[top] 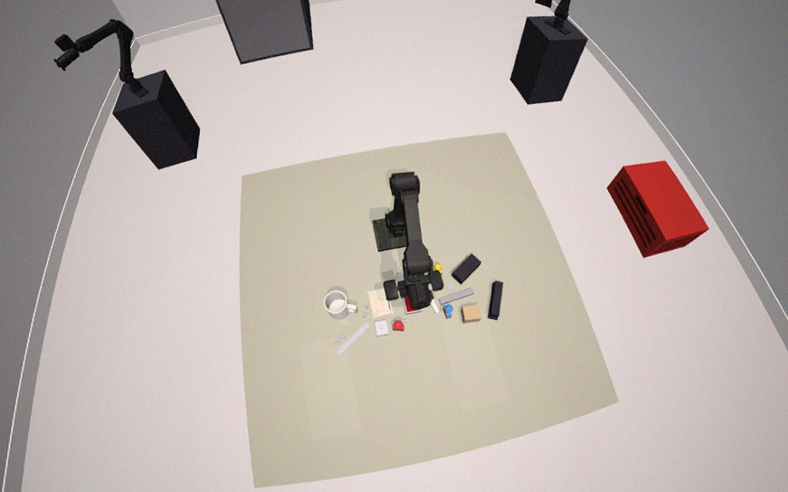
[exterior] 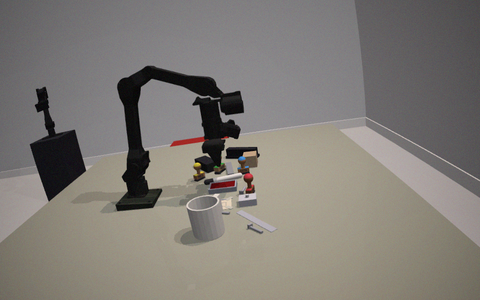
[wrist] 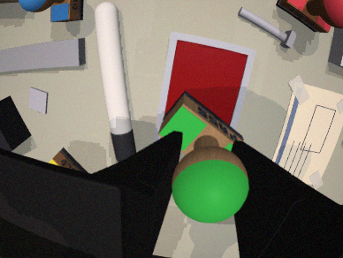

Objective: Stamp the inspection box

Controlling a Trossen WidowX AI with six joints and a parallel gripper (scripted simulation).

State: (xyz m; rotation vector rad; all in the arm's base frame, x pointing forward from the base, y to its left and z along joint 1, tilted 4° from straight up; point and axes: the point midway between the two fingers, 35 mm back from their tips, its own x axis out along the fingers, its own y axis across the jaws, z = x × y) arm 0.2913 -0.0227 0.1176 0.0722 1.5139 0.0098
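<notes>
The ink pad is 80 mm below my gripper tip. Round my gripper tip: white marker 20 mm behind, 60 mm to the left, 70 mm below; red stamp 80 mm ahead, 70 mm to the right, 60 mm below; green-knobbed PASS stamp right at my gripper tip.
</notes>
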